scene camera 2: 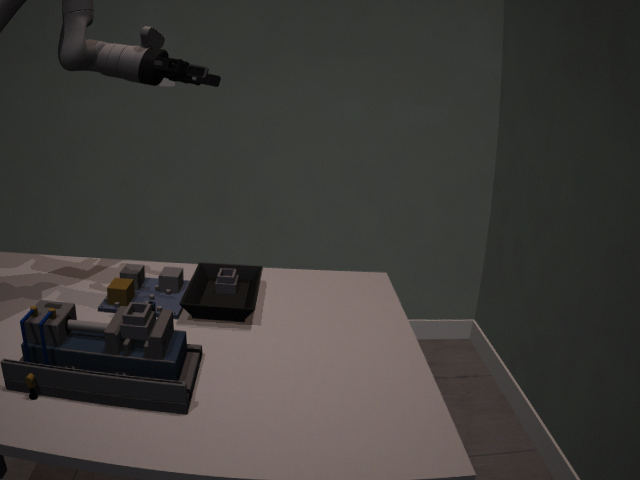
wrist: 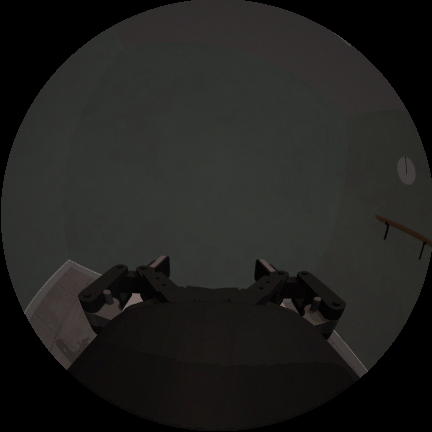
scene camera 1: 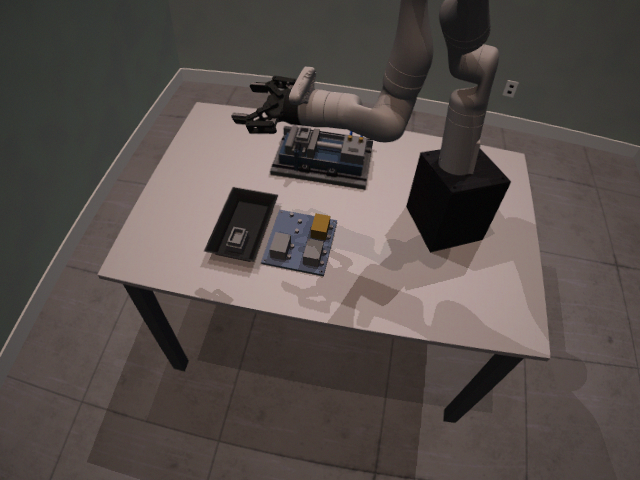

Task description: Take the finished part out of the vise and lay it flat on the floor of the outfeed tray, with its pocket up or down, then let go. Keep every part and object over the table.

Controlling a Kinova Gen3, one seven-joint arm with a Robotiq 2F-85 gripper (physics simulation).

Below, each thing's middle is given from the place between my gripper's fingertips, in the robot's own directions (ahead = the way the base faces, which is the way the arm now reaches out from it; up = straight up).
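Taking the vise point(scene camera 2: 93, 342) as the place to measure from, I find my hand well above it, well to the left of it and a good way past it.
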